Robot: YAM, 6 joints.
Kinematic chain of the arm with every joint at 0, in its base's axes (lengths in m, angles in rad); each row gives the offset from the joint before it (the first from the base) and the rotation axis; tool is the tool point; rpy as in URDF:
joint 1: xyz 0 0 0.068 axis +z
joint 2: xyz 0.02 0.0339 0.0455 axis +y
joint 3: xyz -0.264 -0.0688 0 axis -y
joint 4: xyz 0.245 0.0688 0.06 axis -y
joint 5: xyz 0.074 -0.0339 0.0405 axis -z
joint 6: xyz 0.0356 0 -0.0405 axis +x
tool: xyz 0 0 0 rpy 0 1.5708 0
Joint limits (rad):
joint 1: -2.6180..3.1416
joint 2: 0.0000..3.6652
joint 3: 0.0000..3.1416
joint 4: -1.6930..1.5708
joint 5: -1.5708..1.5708
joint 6: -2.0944..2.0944
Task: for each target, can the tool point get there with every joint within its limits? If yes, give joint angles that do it. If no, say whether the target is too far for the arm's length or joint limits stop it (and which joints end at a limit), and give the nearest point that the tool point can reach.
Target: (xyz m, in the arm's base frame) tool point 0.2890 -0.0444 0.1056
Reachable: yes | joints -0.0434 1.7830 0.6281 0.3308 1.1027 -1.2844
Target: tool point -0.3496 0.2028 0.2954
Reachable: yes | joints 2.5642 1.8111 1.1061 1.0895 -0.6268 -0.5447
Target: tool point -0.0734 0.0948 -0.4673
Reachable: no: joint limits stop it (at a limit: joint 2) | nearest point -0.0911 0.1177 -0.3663 | short by 0.105 m
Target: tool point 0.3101 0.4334 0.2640
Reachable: yes | joints 0.8871 2.3026 1.9468 0.1602 -1.2100 0.5774
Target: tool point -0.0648 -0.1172 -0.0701
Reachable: yes | joints -2.0154 2.5774 0.6467 -0.4573 0.2278 -1.0257
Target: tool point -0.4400 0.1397 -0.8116
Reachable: no: too far | nearest point -0.3264 0.1036 -0.3680 | short by 0.459 m
